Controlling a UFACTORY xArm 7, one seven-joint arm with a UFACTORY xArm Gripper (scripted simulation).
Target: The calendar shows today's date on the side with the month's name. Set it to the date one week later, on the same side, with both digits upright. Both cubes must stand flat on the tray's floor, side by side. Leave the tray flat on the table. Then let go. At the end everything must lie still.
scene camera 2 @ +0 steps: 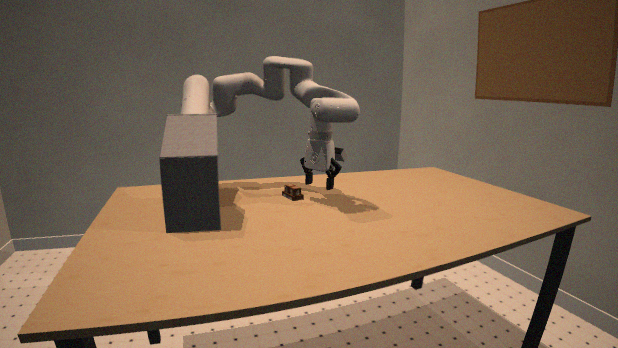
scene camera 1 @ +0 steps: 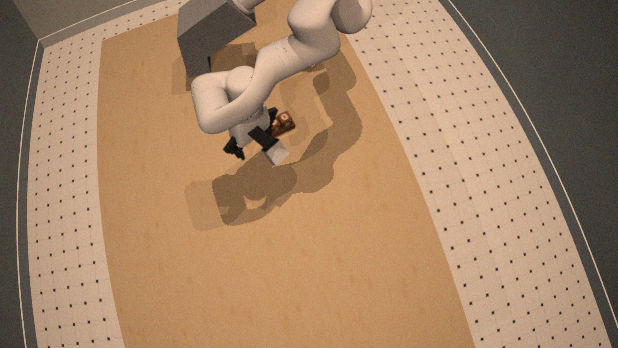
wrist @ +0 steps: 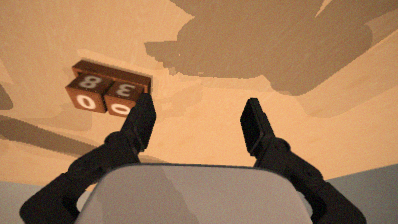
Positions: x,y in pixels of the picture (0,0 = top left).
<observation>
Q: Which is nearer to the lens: the brown cube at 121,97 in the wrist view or the brown tray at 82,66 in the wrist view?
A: The brown cube.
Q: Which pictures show the gripper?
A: Scene camera 2, scene camera 1 and the wrist view: all of them.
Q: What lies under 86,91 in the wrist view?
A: A brown cube.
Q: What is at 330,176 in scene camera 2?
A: The gripper.
</observation>
